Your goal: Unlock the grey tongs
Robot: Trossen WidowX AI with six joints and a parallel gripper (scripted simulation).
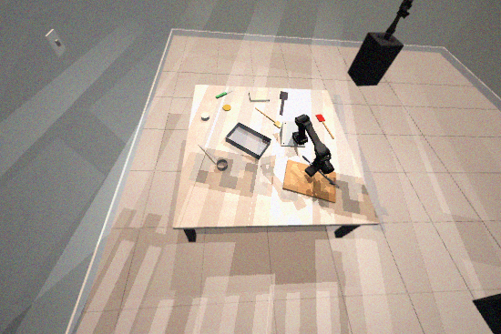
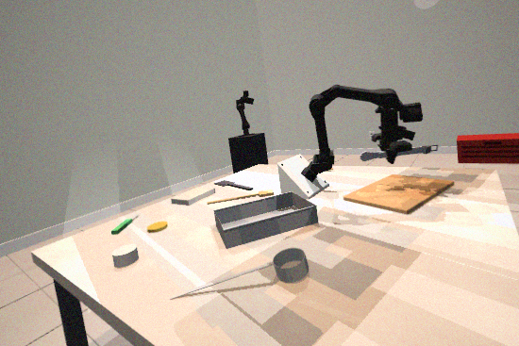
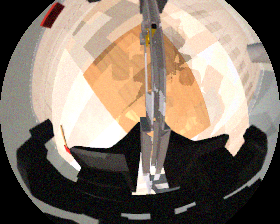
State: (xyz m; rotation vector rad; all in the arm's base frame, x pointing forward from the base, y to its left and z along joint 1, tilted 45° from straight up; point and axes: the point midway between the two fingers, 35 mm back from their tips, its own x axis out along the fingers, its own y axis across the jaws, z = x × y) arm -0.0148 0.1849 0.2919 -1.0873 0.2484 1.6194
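Right now my gripper tip is 11 cm above the wooden board and 2 cm to the right of it. The rest, counted from my gripper tip: flat grey block (87 cm to the right, 19 cm ahead, 10 cm below); then grey roasting tin (39 cm ahead, 36 cm to the right, 9 cm below); then yellow disc (75 cm to the right, 51 cm ahead, 11 cm below).
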